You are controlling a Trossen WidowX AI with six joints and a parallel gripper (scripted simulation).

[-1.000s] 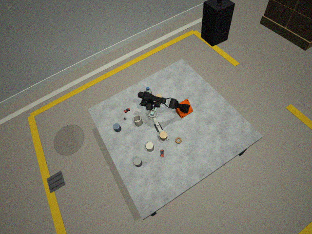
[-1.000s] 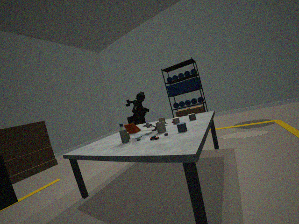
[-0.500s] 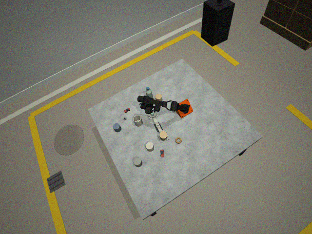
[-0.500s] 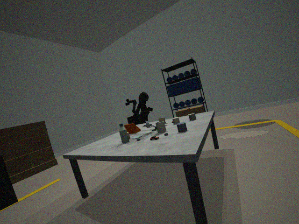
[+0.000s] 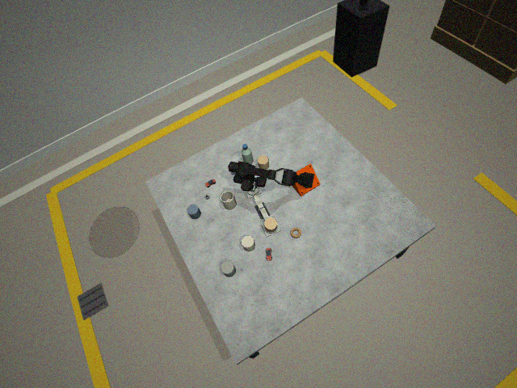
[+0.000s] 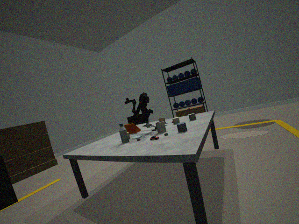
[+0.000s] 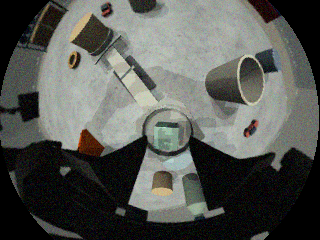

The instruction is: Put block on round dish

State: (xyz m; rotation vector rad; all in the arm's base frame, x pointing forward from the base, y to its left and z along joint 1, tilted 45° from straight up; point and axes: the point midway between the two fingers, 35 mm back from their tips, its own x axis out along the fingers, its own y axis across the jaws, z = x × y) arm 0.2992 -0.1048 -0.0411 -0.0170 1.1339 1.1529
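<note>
My gripper tip is 10 mm above the pale green block. The rest, counted from my gripper tip: tan cup 170 mm behind, 190 mm to the right, 60 mm below; then small balance 10 mm ahead, 120 mm to the left, 60 mm below; then round pale blue dish 70 mm behind, 130 mm to the right, 100 mm below.
</note>
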